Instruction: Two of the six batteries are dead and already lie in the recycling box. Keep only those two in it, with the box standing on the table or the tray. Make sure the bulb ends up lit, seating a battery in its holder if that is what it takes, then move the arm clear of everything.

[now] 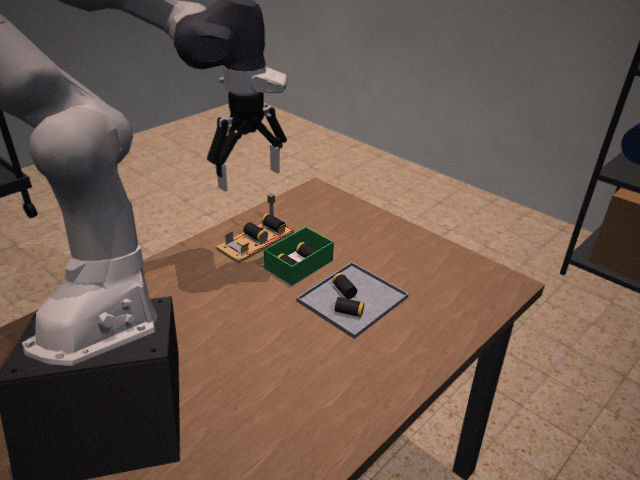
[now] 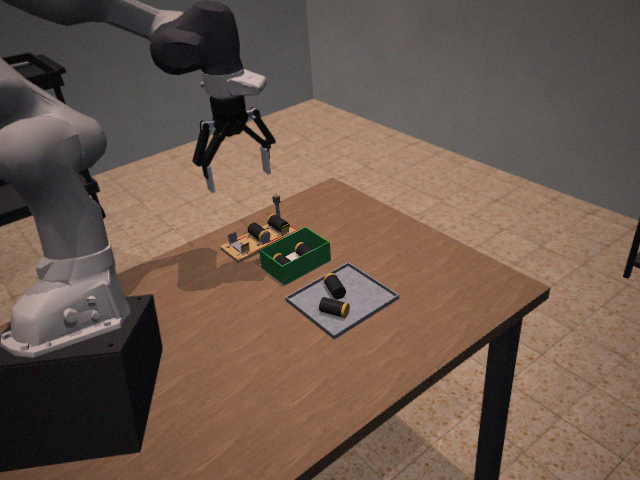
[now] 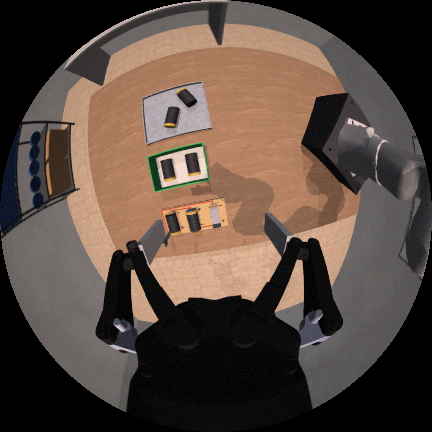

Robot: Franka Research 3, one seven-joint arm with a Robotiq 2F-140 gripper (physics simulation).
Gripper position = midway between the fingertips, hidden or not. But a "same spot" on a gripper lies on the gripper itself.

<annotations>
My gripper shows in image 1 [249, 179], in image 2 and in image 3. A grey tray shows in image 1 [379, 297], in image 2 [367, 296] and in image 3 [154, 106]. A holder board shows in image 1, in image 2 and in image 3 [211, 213]. The same spot on my gripper: [image 2: 203, 158] is [image 3: 295, 261]. One and the same spot on the holder board: [image 2: 246, 246] is [image 1: 246, 246].
</annotations>
